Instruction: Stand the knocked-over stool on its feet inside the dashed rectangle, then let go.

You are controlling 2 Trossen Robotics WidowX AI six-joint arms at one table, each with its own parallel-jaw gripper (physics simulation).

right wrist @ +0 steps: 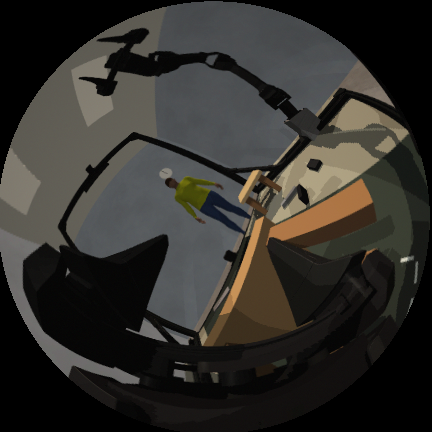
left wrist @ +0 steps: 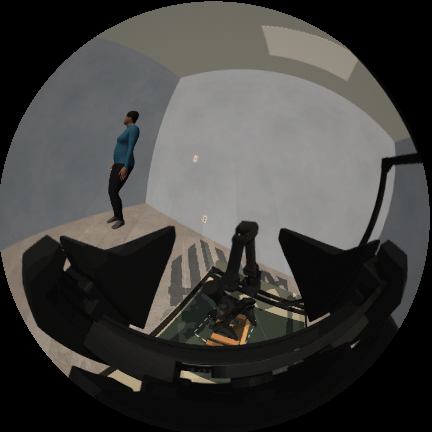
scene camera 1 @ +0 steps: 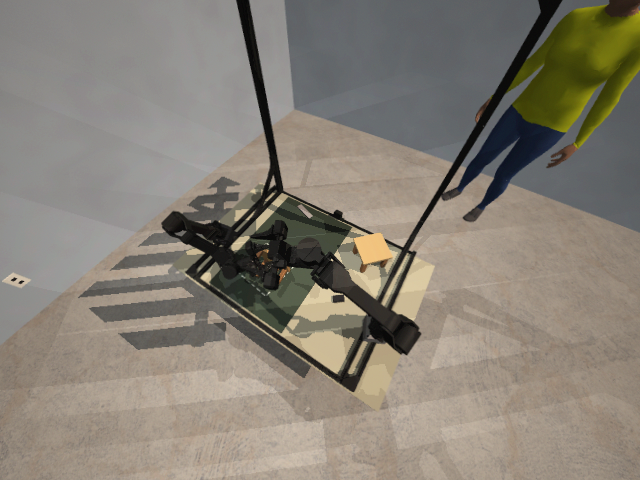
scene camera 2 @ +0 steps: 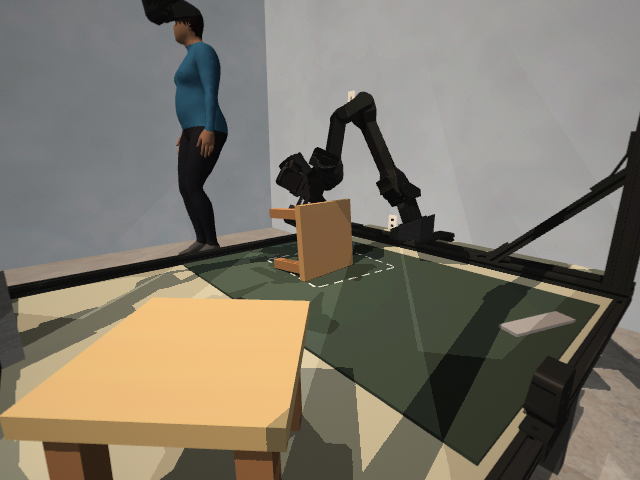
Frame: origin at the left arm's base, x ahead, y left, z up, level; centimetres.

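Where they show: left gripper, fingertip midpoint: (left wrist: 229, 232) (scene camera 1: 246, 251) (scene camera 2: 216, 3); right gripper, fingertip midpoint: (right wrist: 219, 241) (left wrist: 246, 333) (scene camera 2: 311, 188); left arm's base, origin of the base link: (right wrist: 293, 114) (scene camera 1: 378, 326); right arm's base, origin of the base link: (left wrist: 252, 281) (scene camera 1: 221, 232) (scene camera 2: 412, 221).
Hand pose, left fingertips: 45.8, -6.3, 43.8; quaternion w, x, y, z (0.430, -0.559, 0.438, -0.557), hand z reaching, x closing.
Things, the pixels of their top centre, and the offset from my left fingertips, as dx, dy, dz. "spot": a spot on its surface instead. Level surfaces: height alone.
- knocked-over stool, middle of its top: (right wrist: 263, 298) (scene camera 2: 310, 199) (left wrist: 235, 325) (scene camera 1: 265, 259) +6.6, -17.1, -38.5
- dashed rectangle, surface spot: (scene camera 2: 315, 286) spot: -4.3, -23.2, -54.0
- second stool, middle of its top: (scene camera 2: 198, 342) (right wrist: 246, 184) (scene camera 1: 372, 247) -43.8, -31.6, -42.3
- green mat, its level: dz -54.1
- pale flat slab, middle of its top: (scene camera 2: 537, 321) (right wrist: 220, 298) (scene camera 1: 304, 211) -4.6, -60.6, -53.6
The knocked-over stool (scene camera 2: 325, 240) (left wrist: 229, 338) (right wrist: 262, 295) lies on its side, seat board upright and legs pointing left in scene camera 2. It lies partly within the dashed rectangle (scene camera 2: 317, 286) (right wrist: 407, 259). In scene camera 1 the arms mostly hide it. My right gripper (right wrist: 219, 241) is open; in the right wrist view the seat's edge shows between its spread fingers, nearer the right-hand one, with nothing gripped. In scene camera 2 it is partly hidden behind the stool. My left gripper is open and empty, raised above and apart from the stool.
A second stool (scene camera 1: 373, 249) (scene camera 2: 170, 361) (right wrist: 250, 187) stands upright beyond the green mat (scene camera 2: 372, 330). A pale flat slab (scene camera 1: 305, 210) (scene camera 2: 537, 323) lies on the mat. Small black blocks (scene camera 1: 337, 298) (right wrist: 314, 164) lie on the table. Black frame bars edge it.
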